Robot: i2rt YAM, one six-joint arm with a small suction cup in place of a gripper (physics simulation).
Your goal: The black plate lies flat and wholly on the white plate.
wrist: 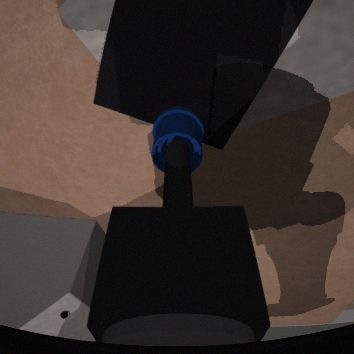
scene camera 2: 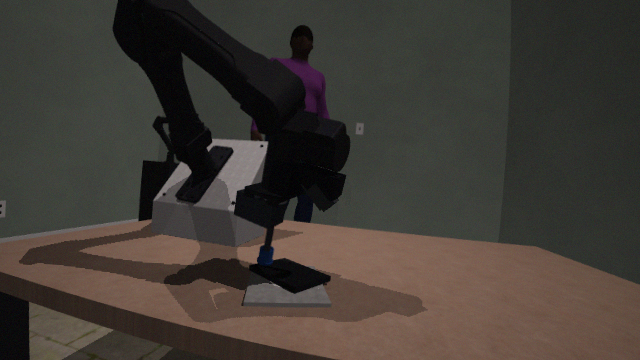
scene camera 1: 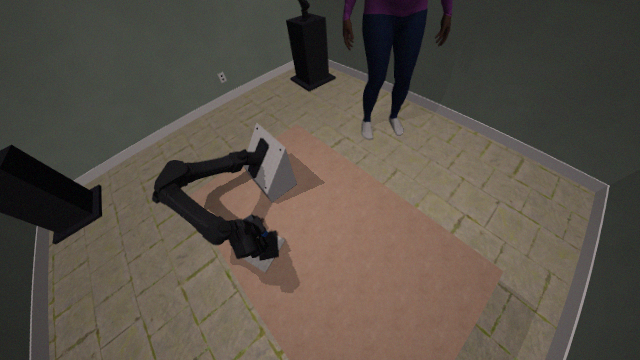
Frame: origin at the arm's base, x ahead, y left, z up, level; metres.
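Seen in the pictures: hand at its tool point: (wrist: 177, 129) (scene camera 2: 264, 261) (scene camera 1: 264, 233); arm's base at its link origin: (scene camera 2: 206, 173) (scene camera 1: 258, 158).
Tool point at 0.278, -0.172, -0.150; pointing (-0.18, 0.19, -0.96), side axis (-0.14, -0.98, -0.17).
Observation:
Offsets run from my tool point to a thing's top centre, as dx, dy, dz. Level surfaces: height alone.
The black plate @[+0.054, -0.015, -0.003] (scene camera 1: 270, 247) (scene camera 2: 300, 276) (wrist: 175, 60) lies over the white plate @[+0.058, -0.038, -0.012] (scene camera 1: 264, 266) (scene camera 2: 287, 298) (wrist: 325, 50), turned relative to it. In the wrist view, its near corners stick out past the white plate's edge. Whether it lies quite flat is hard to tell. My gripper, a blue suction cup (scene camera 1: 265, 234) (scene camera 2: 265, 256) (wrist: 178, 137), points down at the black plate's near edge, at its left end in scene camera 2. It holds nothing. Whether the cup touches the plate cannot be told. The arm's wrist hides part of both plates in scene camera 1.
The plates are on a tan table top @[dz -0.018] (scene camera 1: 360, 260) (scene camera 2: 425, 265). A grey-white slanted base block (scene camera 1: 284, 175) (scene camera 2: 200, 217) (wrist: 45, 255) carries the arm and stands behind the plates in scene camera 2. A person (scene camera 1: 395, 50) (scene camera 2: 312, 85) stands beyond the table.

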